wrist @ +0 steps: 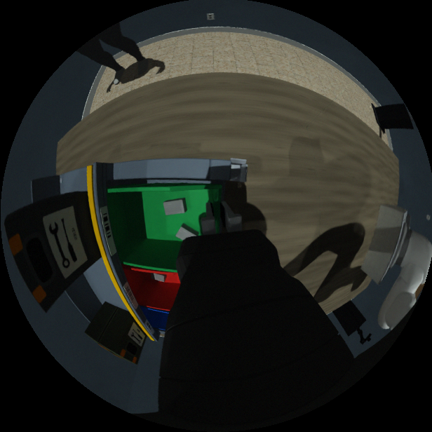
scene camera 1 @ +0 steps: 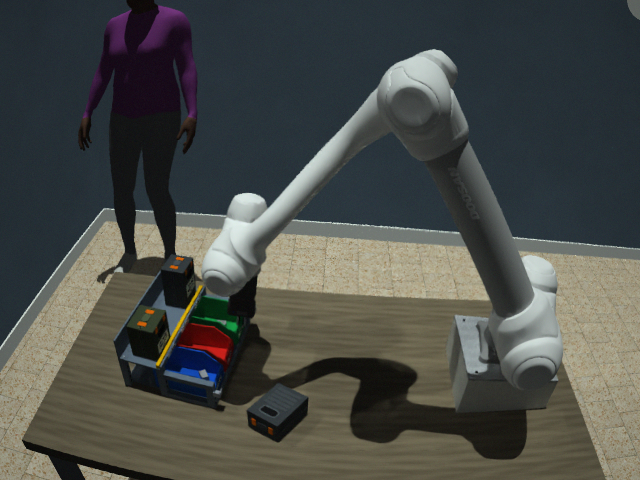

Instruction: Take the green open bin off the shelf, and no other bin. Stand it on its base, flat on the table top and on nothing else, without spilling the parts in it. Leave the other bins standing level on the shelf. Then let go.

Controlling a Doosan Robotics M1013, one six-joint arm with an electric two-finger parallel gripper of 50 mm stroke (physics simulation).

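The green open bin is at the far end of the shelf's front row, beside the red bin, with two pale parts inside in the wrist view. It looks about level; whether its base touches the shelf is hidden. My gripper is shut on the green bin's front wall, one finger inside and one outside. In the scene view the dark gripper body hangs over that wall and the fingertips are hidden. The red bin and the blue bin stand in the shelf.
A dark box and an olive box stand on the shelf's upper level, behind the yellow bar. A dark case lies on the table near the shelf. A person stands behind the table.
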